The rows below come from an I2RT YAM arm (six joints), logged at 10 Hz.
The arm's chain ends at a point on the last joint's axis. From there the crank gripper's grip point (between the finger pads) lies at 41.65 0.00 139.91 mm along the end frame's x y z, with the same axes.
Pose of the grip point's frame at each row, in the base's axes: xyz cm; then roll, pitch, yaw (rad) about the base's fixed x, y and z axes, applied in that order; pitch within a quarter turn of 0, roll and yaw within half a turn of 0:
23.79 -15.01 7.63 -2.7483 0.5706 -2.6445
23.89 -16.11 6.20 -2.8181 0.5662 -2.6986
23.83 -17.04 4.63 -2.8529 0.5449 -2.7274
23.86 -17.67 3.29 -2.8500 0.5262 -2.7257
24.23 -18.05 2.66 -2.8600 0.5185 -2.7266
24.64 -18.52 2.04 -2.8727 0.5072 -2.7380
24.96 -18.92 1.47 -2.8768 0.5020 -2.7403
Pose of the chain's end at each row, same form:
18.18 -11.95 20.76 -2.7483 0.5706 -2.6445
18.73 -13.64 19.63 -2.8181 0.5662 -2.6986
19.12 -14.76 18.26 -2.8529 0.5449 -2.7274
19.37 -15.25 16.97 -2.8500 0.5262 -2.7257
19.88 -15.72 16.40 -2.8600 0.5185 -2.7266
20.50 -16.24 15.85 -2.8727 0.5072 -2.7380
20.91 -16.66 15.31 -2.8768 0.5020 -2.7403

